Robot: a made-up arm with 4 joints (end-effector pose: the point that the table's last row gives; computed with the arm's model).
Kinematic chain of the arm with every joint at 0, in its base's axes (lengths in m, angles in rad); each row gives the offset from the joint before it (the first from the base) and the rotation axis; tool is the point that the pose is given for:
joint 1: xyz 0 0 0.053 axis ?
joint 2: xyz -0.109 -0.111 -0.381 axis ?
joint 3: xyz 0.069 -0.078 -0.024 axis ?
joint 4: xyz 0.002 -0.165 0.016 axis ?
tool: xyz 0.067 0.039 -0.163
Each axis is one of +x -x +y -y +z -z.
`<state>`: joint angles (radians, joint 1 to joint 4).
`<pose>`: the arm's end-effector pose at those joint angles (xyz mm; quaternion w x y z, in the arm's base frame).
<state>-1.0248 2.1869 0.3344 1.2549</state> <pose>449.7 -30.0 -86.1 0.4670 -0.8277 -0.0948 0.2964</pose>
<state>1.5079 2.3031 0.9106 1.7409</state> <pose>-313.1 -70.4 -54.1 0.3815 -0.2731 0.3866 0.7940</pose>
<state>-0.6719 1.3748 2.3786 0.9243</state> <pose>110.6 -145.1 -139.9 0.3596 -0.6699 -0.5480 -0.3487</pose>
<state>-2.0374 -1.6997 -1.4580 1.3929</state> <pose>532.2 -32.3 194.8 0.3085 0.4912 -0.6305 0.5157</pose>
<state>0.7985 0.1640 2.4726 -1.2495</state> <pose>-160.4 -33.0 -282.3 0.3016 -0.4665 -0.1486 0.8181</pose>
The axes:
joint 1: +y
joint 2: +z
joint 3: -x
joint 4: +y

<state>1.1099 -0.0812 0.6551 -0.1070</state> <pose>-381.9 -385.3 -163.7 0.8233 -0.2857 0.4662 0.1522</pose>
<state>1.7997 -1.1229 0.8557 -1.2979</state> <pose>-250.7 -390.4 237.0 0.6912 -0.4920 0.4052 0.3405</pose>
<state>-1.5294 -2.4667 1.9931 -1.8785</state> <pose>333.9 -311.2 -173.7 0.7614 -0.3628 -0.2834 -0.4565</pose>
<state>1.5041 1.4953 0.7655 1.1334</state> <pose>-389.9 -177.8 -107.7 0.4155 -0.1529 0.5954 0.6704</pose>
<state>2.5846 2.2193 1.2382 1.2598</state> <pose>-251.2 -34.0 271.0 0.3632 0.2449 0.5191 0.7339</pose>
